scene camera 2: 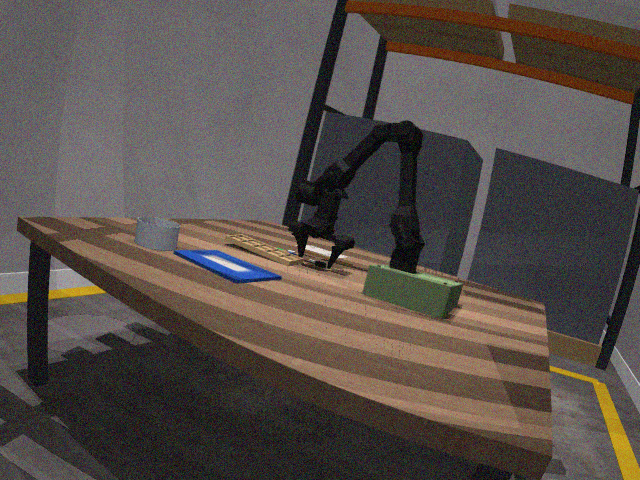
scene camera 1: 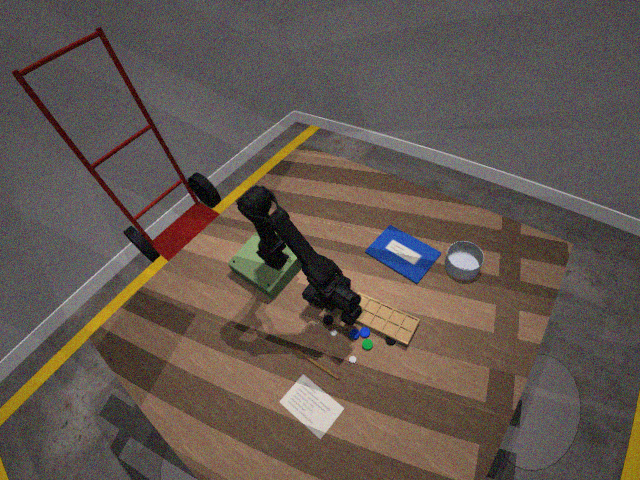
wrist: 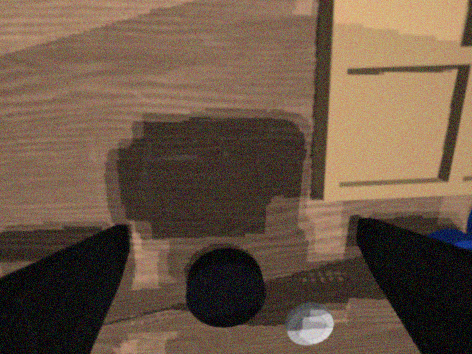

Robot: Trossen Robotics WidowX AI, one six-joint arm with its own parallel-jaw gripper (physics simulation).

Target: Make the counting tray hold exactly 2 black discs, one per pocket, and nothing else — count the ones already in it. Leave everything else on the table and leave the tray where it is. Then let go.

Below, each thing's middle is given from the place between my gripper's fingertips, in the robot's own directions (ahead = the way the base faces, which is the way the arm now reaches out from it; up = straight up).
Scene:
The counting tray [scene camera 1: 391,322] lies 14 cm ahead of my hand, 6 cm to the left of it and 1 cm above it. Round my hand: grey bowl [scene camera 2: 154,233] 30 cm ahead, 37 cm to the left, 2 cm above.

